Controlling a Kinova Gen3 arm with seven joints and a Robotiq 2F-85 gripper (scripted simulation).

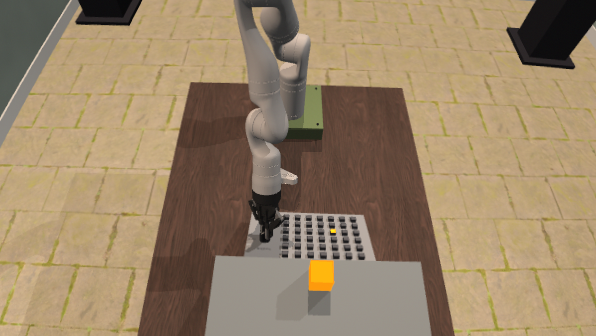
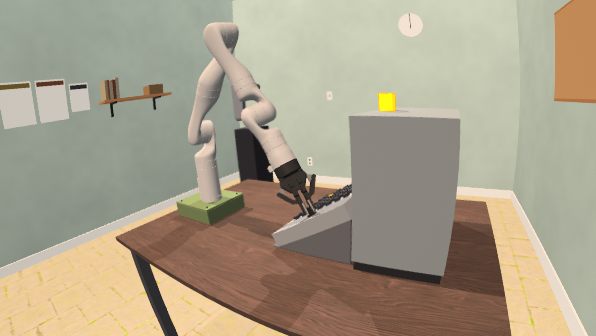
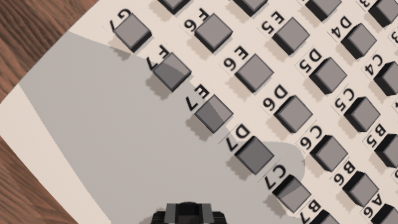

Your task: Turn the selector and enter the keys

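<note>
The black selector knob lies 10 mm ahead of my hand, 10 mm to the right of it and 10 mm below it. Round my hand: key G7 (80 mm behind, 50 mm to the left, 70 mm below); key D7 (10 mm ahead, 50 mm to the left, 20 mm below); D5 key (10 mm ahead, 120 mm to the left, 20 mm below).
</note>
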